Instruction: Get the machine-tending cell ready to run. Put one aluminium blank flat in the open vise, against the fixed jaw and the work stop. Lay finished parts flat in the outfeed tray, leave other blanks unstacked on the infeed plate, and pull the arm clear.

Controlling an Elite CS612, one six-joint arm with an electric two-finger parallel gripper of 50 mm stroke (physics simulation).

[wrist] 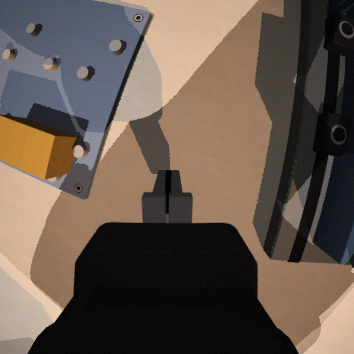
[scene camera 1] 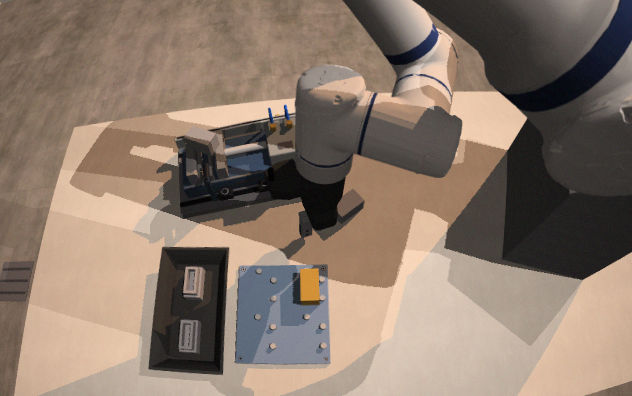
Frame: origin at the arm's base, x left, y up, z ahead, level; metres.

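Seen in the pictures: gripper, between the fingertips: (wrist: 168, 183) (scene camera 1: 305, 233).
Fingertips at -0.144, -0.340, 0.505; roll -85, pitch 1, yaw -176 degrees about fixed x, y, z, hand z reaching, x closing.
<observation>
Offsets run from my fingertips to a thing's middle, as dx, dy, dz. "pt": to the spot under its first point.
A plain grey-brown block @[-0.021, +0.004, -0.099] (scene camera 1: 350, 204), seemingly a blank, lies on the table, partly hidden by my gripper body. My gripper (scene camera 1: 305, 225) (wrist: 168, 183) is shut and empty above the table, between the vise @[-0.203, +0.037, +0.066] (scene camera 1: 250, 164) (wrist: 337, 210) and the blue pegged infeed plate @[+0.133, -0.008, +0.099] (scene camera 1: 255, 350) (wrist: 100, 95). An orange block @[+0.110, +0.014, +0.034] (scene camera 1: 309, 285) (wrist: 25, 145) rests at the plate's upper right corner in the scene view. Two pocketed finished parts @[pt +0.024, +0.021, +0.237] (scene camera 1: 193, 282) @[pt +0.121, +0.021, +0.275] (scene camera 1: 189, 336) lie apart in the dark outfeed tray (scene camera 1: 225, 310). My arm hides the vise's right end; whether its jaws hold anything is unclear.
Two blue fittings (scene camera 1: 270, 116) (scene camera 1: 286, 113) stand up at the vise's rear. A large dark pedestal (scene camera 1: 545, 235) stands at the right, under the arm's upper links. Small pegs rise from the infeed plate. The tray stands directly left of the plate, with a narrow gap.
</observation>
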